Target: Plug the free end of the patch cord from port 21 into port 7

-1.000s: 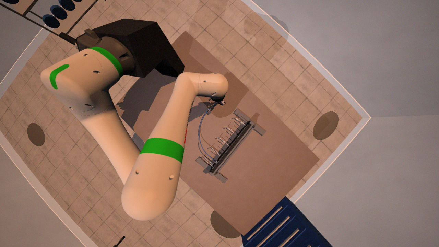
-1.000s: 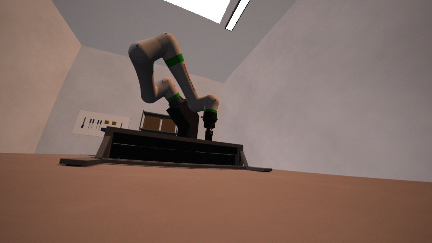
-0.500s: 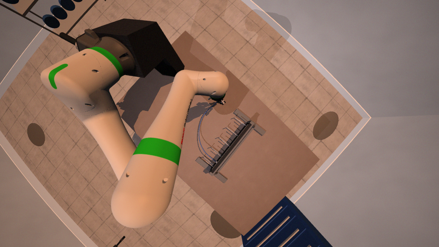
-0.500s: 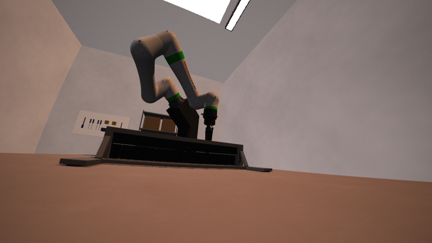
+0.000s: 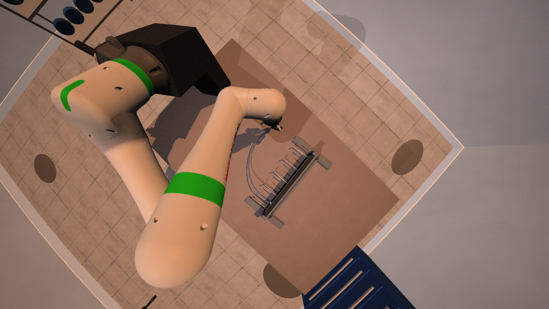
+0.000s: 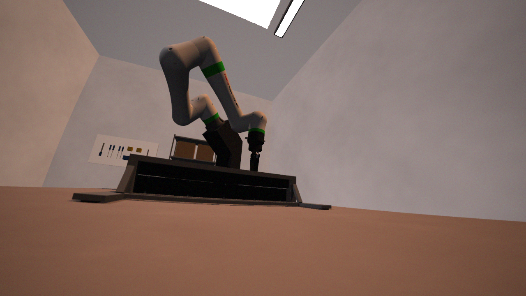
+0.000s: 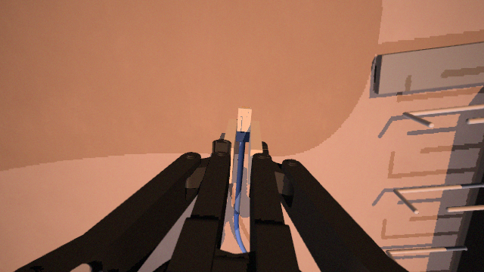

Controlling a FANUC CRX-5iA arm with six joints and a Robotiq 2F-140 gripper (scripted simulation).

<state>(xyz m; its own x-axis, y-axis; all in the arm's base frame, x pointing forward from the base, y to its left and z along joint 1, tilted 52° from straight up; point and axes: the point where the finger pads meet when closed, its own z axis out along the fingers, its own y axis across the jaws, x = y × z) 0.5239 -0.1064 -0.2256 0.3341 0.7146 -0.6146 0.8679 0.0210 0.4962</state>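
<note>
My gripper is now 30 mm above the plug, 10 mm to the right of it and 10 mm short of it.
</note>
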